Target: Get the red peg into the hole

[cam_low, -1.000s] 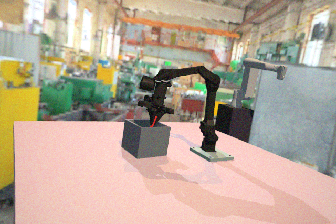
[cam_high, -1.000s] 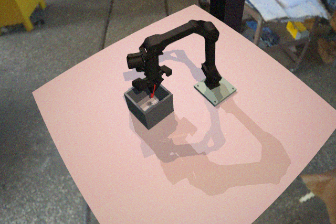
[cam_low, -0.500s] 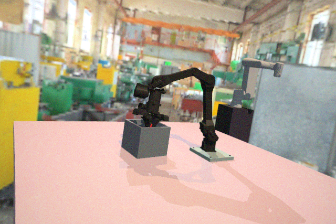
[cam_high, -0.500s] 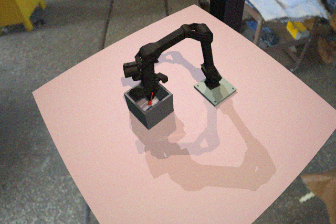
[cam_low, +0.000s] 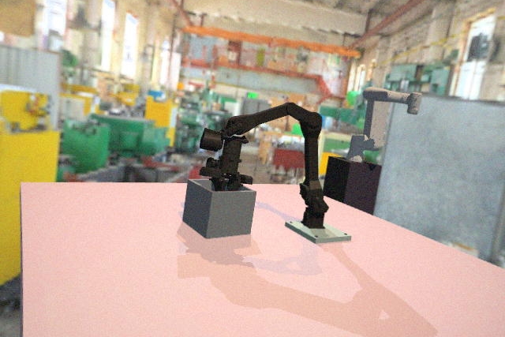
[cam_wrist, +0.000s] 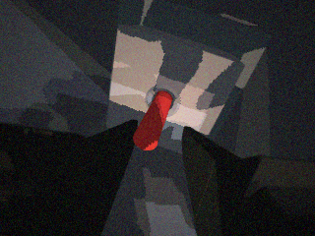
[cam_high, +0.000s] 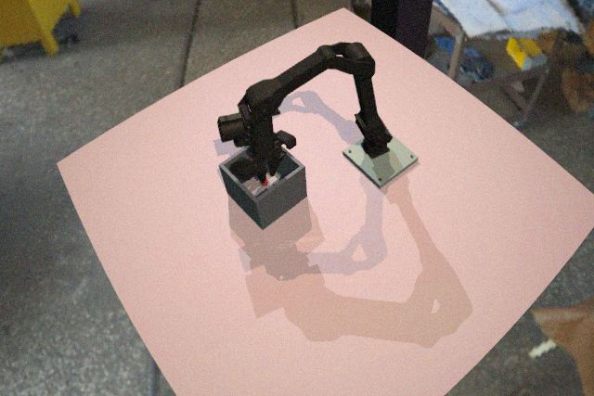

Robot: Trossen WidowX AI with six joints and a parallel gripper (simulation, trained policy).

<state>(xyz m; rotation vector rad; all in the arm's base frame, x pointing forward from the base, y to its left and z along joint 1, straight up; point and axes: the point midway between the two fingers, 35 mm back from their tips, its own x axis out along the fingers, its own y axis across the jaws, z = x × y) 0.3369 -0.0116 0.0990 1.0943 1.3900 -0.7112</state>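
Now: gripper tip 1 cm above the red peg.
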